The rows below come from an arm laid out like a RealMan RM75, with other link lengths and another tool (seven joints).
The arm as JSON. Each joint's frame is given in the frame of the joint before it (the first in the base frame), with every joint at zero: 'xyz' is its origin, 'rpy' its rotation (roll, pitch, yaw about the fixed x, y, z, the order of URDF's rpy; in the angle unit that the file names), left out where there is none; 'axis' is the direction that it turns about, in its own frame. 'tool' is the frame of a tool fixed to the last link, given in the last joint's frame.
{
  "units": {
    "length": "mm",
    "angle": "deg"
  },
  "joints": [
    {
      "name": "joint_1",
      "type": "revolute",
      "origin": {
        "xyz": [
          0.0,
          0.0,
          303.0
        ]
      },
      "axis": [
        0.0,
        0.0,
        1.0
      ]
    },
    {
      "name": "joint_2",
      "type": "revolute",
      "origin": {
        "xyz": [
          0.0,
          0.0,
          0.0
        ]
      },
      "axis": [
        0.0,
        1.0,
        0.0
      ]
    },
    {
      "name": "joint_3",
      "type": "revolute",
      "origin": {
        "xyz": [
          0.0,
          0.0,
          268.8
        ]
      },
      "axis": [
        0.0,
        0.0,
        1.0
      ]
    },
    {
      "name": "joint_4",
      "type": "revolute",
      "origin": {
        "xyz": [
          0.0,
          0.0,
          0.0
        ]
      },
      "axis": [
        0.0,
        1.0,
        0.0
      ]
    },
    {
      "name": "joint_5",
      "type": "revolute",
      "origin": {
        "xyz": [
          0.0,
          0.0,
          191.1
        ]
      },
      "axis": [
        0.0,
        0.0,
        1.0
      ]
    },
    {
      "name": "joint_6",
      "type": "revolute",
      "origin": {
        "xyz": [
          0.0,
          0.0,
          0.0
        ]
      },
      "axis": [
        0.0,
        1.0,
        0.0
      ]
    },
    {
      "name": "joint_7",
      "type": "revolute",
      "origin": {
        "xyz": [
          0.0,
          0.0,
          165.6
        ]
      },
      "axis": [
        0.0,
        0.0,
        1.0
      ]
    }
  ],
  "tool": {
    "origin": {
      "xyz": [
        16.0,
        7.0,
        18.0
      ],
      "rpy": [
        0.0,
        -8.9,
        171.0
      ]
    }
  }
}
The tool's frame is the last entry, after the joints.
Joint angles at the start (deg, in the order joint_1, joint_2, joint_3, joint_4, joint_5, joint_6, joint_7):
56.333 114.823 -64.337 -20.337 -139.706 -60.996 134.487
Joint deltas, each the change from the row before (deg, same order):
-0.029 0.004 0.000 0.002 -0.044 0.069 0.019
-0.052 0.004 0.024 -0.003 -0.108 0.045 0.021
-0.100 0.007 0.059 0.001 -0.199 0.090 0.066
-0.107 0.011 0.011 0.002 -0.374 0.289 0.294
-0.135 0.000 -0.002 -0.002 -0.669 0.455 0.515
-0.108 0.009 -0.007 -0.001 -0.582 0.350 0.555
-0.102 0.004 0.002 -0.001 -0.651 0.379 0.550
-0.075 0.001 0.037 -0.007 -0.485 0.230 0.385
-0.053 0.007 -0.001 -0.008 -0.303 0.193 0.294
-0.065 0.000 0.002 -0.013 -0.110 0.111 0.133
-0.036 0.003 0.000 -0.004 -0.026 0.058 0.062
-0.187 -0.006 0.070 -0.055 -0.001 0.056 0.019
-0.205 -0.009 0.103 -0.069 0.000 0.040 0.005
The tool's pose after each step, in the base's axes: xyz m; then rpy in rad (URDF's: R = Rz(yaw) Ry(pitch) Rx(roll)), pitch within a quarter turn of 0, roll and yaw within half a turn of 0. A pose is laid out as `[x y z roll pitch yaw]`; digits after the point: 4 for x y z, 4 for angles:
[0.2457 0.3977 -0.0315 2.7705 0.2535 2.3042]
[0.2464 0.3976 -0.0314 2.7690 0.2541 2.3031]
[0.2475 0.3974 -0.0312 2.7661 0.2547 2.3005]
[0.2493 0.3976 -0.0308 2.7585 0.2550 2.2950]
[0.2521 0.3981 -0.0300 2.7451 0.2563 2.2865]
[0.2543 0.3984 -0.0294 2.7341 0.2572 2.2775]
[0.2568 0.3988 -0.0286 2.7220 0.2584 2.2689]
[0.2585 0.3990 -0.0280 2.7137 0.2593 2.2628]
[0.2596 0.3992 -0.0276 2.7079 0.2593 2.2583]
[0.2603 0.3993 -0.0274 2.7051 0.2586 2.2557]
[0.2606 0.3993 -0.0274 2.7040 0.2578 2.2543]
[0.2617 0.3989 -0.0272 2.7032 0.2555 2.2512]
[0.2628 0.3985 -0.0270 2.7026 0.2529 2.2478]

